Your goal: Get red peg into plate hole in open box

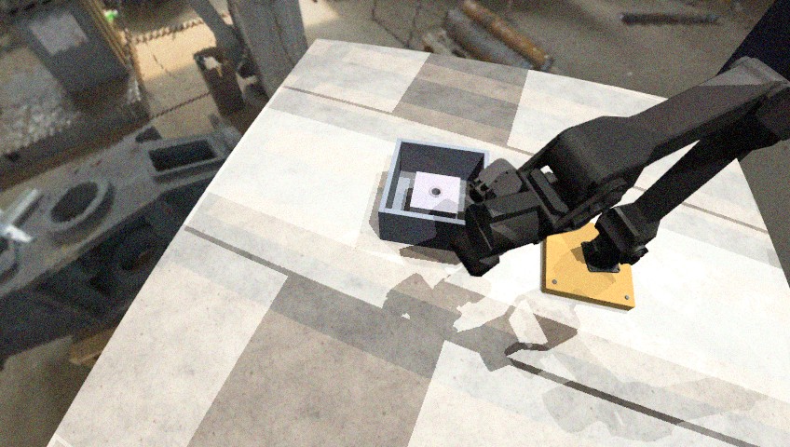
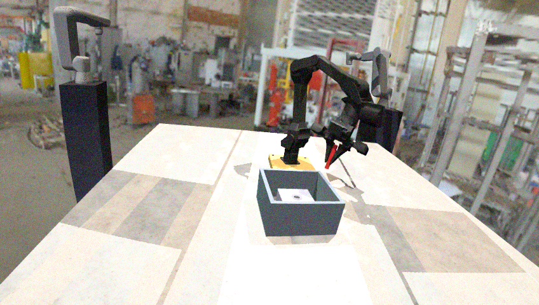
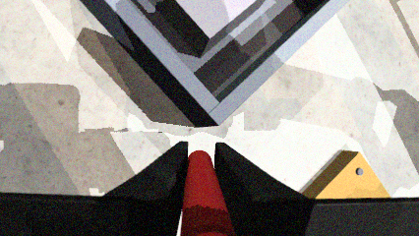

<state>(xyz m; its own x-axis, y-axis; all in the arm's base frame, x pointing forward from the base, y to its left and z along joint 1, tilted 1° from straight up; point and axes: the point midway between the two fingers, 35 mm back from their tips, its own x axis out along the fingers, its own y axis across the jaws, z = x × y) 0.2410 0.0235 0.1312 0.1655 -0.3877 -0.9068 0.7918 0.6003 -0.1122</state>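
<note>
Right now my gripper tip is 2 cm below the red peg, 1 cm to the right of it and 1 cm past it. The rest, counted from my gripper tip: plate (13 cm to the right, 8 cm below, 8 cm ahead); dark grey box (13 cm to the right, 10 cm below, 8 cm ahead).
</note>
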